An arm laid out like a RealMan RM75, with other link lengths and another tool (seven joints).
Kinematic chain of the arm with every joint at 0, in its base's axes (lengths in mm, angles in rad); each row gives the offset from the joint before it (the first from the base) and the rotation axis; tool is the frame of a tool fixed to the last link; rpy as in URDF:
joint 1: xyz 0 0 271.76 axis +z
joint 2: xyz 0 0 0 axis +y
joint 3: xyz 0 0 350.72 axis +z
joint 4: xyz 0 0 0 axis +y
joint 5: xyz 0 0 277.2 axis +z
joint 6: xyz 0 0 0 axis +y
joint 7: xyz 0 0 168.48 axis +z
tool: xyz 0 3 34 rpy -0.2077 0 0.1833
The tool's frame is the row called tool.
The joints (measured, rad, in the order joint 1, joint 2, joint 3, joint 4, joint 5, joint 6, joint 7), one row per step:
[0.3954, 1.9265, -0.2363, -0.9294, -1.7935, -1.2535, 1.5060]
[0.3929, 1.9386, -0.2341, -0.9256, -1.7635, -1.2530, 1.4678]
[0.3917, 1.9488, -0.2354, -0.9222, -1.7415, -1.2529, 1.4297]
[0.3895, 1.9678, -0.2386, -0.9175, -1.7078, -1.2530, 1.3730]
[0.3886, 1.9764, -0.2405, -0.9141, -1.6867, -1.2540, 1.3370]
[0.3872, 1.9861, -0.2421, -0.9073, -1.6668, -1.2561, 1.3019]
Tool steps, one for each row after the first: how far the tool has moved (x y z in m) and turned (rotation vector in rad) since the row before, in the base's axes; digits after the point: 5 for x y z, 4 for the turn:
[-0.00171, -0.00100, -0.00369, 0.0203, -0.0072, 0.0188]
[-0.00191, -0.00010, -0.00432, 0.0131, -0.0144, 0.0167]
[-0.00314, -0.00033, -0.00866, 0.0190, -0.0181, 0.0244]
[-0.00211, -0.00007, -0.00353, 0.0134, -0.0143, 0.0157]
[-0.00138, -0.00046, -0.00538, 0.0106, -0.0099, 0.0139]

